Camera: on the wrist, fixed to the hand. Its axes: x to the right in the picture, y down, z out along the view.
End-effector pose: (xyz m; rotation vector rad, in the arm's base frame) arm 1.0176 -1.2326 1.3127 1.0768 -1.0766 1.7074
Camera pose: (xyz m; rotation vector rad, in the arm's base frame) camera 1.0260 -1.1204 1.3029 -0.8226 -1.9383 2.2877
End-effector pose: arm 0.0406 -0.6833 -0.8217 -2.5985 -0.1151 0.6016
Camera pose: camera 0.0967 -0.6925 -0.7241 2.1262 -1.7311 -0.1740
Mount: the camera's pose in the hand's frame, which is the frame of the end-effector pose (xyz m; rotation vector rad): 0.0103 -0.0381 -0.1058 -0.5086 0.5515 1.5250
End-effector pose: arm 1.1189 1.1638 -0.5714 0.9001 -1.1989 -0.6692
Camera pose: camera 1.2247 1.1603 -0.6107 -0.3675 -0.8152 0.5020
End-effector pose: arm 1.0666 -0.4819 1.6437 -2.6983 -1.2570 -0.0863
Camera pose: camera 1.0459 -0.4682 1.7539 2.7521 -1.1037 0.8607
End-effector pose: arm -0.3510 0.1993 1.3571 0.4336 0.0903 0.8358
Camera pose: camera -0.3434 0.2201 1.2464 -0.3390 0.0375 2.3964
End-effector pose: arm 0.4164 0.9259 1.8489 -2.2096 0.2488 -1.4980
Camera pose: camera 0.3198 0.9270 1.9073 -1.0211 2.0509 -1.0027
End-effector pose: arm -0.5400 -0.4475 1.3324 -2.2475 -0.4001 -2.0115
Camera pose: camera -0.6506 -0.4357 1.3518 -1.1061 1.4835 -1.5897
